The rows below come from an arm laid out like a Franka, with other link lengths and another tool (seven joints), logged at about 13 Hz.
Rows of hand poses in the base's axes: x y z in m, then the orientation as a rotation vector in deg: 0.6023, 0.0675, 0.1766, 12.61, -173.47, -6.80; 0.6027, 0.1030, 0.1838, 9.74, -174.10, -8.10; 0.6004, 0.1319, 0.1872, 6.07, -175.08, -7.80; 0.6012, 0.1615, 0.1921, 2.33, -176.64, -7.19; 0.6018, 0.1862, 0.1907, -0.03, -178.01, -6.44; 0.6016, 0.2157, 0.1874, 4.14, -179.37, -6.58; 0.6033, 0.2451, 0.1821, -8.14, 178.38, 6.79; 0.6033, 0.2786, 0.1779, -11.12, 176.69, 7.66; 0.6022, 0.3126, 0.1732, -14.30, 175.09, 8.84; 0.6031, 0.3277, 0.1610, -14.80, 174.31, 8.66; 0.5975, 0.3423, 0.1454, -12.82, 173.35, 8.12; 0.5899, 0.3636, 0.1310, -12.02, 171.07, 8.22; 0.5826, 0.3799, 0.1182, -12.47, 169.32, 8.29; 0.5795, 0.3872, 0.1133, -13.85, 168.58, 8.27; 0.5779, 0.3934, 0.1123, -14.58, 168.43, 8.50
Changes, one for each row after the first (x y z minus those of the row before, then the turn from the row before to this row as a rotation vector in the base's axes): 0.0004, 0.0355, 0.0072, 0.77, -0.37, -1.97; -0.0023, 0.0289, 0.0034, -0.30, -0.70, -2.45; 0.0008, 0.0296, 0.0049, -0.49, -1.35, -2.50; 0.0006, 0.0247, -0.0014, -0.54, -1.27, -1.57; -0.0002, 0.0295, -0.0033, 0.10, -1.51, 2.61; 0.0017, 0.0294, -0.0053, 0.21, -1.86, 2.51; 0.0000, 0.0335, -0.0042, 0.65, -1.54, 1.92; -0.0011, 0.0340, -0.0047, 0.84, -1.35, 2.09; 0.0009, 0.0151, -0.0122, -0.04, -0.77, 0.33; -0.0056, 0.0146, -0.0156, -0.17, -1.09, -1.31; -0.0076, 0.0213, -0.0144, 0.33, -2.28, -0.52; -0.0073, 0.0163, -0.0128, 0.19, -1.72, 0.31; -0.0031, 0.0073, -0.0049, -0.03, -0.68, 0.93; -0.0016, 0.0062, -0.0010, 0.12, -0.09, 0.51
